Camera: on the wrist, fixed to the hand. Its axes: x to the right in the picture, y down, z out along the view.
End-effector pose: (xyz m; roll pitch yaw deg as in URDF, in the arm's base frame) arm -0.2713 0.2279 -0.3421 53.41 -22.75 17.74
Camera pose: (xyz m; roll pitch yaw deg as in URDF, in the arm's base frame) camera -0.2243 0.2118 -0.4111 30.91 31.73 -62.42
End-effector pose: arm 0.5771 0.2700 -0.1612 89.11 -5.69 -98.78
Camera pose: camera 0.5961 0.2487 -0.2412 11.97 68.57 174.83
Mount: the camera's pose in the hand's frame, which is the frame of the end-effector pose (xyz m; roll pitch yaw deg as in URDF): 0.0101 -0.0811 -0.0233 8.02 -20.50 -94.25
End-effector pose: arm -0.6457 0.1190 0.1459 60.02 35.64 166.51
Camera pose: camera -0.6025 0.1296 0.0735 -38.00 28.35 47.57
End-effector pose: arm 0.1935 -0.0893 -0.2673 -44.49 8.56 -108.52
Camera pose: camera 0.1181 -0.0809 -0.2290 -5.15 -64.78 170.39
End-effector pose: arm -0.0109 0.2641 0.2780 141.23 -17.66 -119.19
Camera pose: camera 0.0475 0.2091 0.2500 159.71 56.99 -50.07
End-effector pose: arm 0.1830 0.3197 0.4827 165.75 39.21 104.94
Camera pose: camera 0.0991 0.3071 0.4783 -127.36 23.41 -138.26
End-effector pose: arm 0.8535 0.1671 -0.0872 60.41 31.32 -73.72
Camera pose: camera 0.8250 0.1942 -0.1625 -33.79 30.67 169.19
